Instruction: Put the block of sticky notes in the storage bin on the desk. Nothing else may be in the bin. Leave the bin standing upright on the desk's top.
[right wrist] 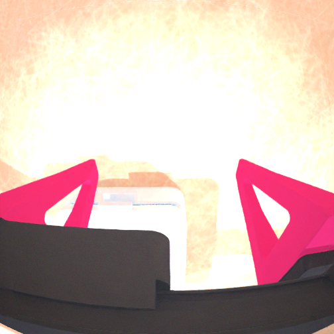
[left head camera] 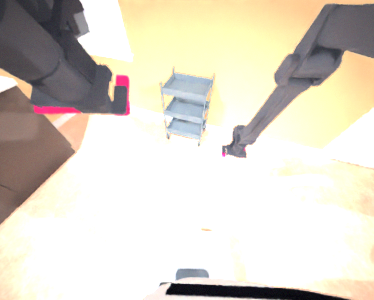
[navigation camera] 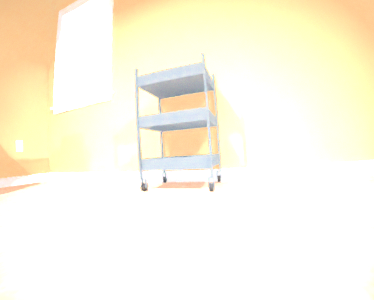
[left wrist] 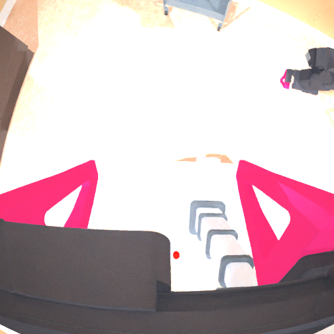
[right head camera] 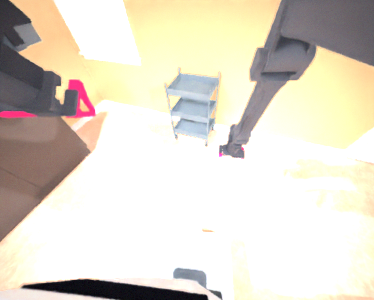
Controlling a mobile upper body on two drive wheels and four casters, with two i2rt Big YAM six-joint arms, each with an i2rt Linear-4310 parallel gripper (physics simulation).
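Frame: origin at the left arm's base, x ahead, y left, z up, level; centimetres.
Where they show: left gripper, fingertip midpoint: (left head camera: 105,110) (right head camera: 74,113); right gripper, fingertip midpoint: (left head camera: 230,155) (right head camera: 229,156).
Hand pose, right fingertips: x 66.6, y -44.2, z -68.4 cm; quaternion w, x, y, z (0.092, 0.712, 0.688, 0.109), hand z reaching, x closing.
Each offset is from my right fingertips to the top centre of the thing. "spot": to the spot under its first point.
The sticky notes, the storage bin and the bin's desk cannot be made out in these views. My left gripper (left head camera: 82,111) (right head camera: 50,115) (left wrist: 166,167) is open, its pink fingers wide apart with nothing between them; it hangs high at the left of both head views. My right gripper (left head camera: 234,154) (right head camera: 232,154) (right wrist: 166,166) is open and empty, on an arm stretched down and forward. In the right wrist view it faces bright floor. Strong glare washes out much of the floor.
A grey-blue three-shelf cart @[spot: dx +72.2, dy +30.8, dz -3.2 cm] (left head camera: 185,95) (right head camera: 192,93) (navigation camera: 172,75) stands ahead near the yellow wall. A large brown surface (left head camera: 30,150) (right head camera: 40,170) (left wrist: 12,80) with a straight edge lies at the left, partly under the left arm in the left head view. A bright window @[spot: dx +137.7, dy +127.4, dz +59.0 cm] (navigation camera: 85,55) is in the wall.
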